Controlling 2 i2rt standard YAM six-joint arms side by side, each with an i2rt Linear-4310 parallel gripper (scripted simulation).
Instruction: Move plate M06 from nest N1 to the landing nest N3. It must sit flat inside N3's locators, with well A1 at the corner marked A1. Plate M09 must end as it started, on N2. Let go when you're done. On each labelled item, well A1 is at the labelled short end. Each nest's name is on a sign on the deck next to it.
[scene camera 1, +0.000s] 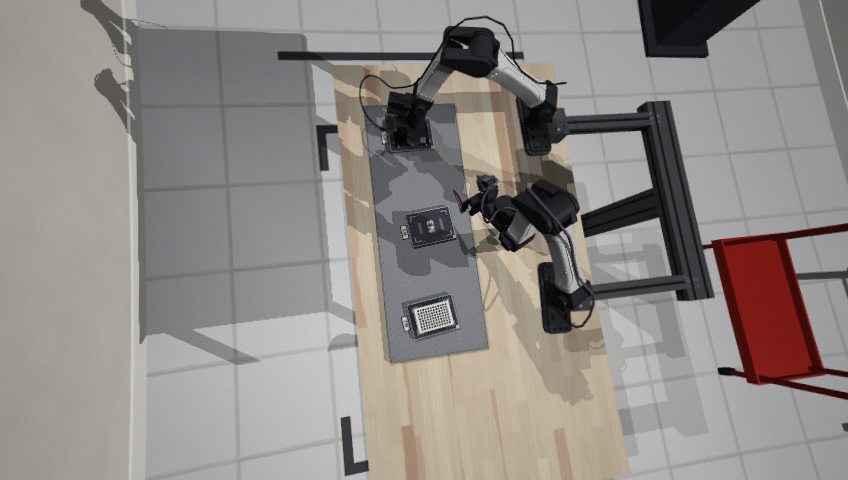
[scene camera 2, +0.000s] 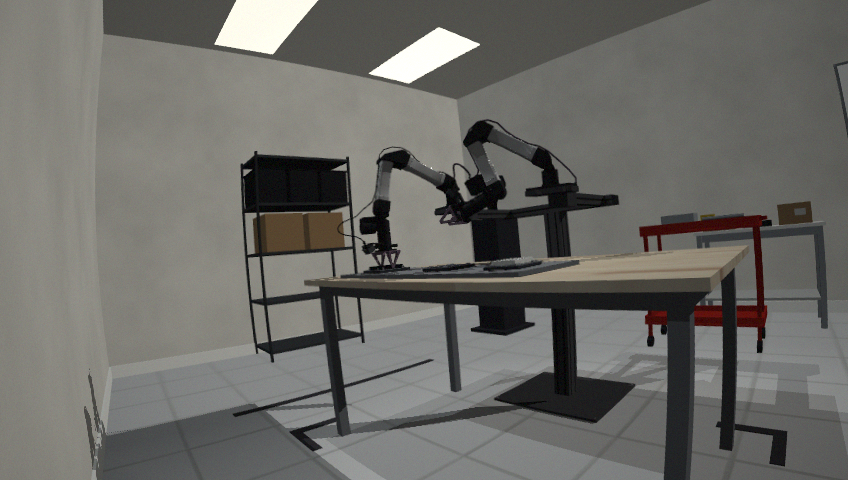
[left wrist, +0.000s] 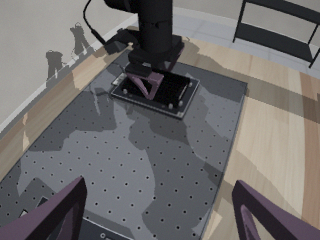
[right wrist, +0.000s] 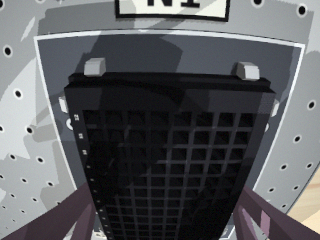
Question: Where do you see a black plate M06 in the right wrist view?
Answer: At 190, 186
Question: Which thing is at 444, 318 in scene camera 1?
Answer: A white plate M09.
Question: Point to a nest N3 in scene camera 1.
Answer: At 431, 214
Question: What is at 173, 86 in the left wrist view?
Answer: A black plate M06.
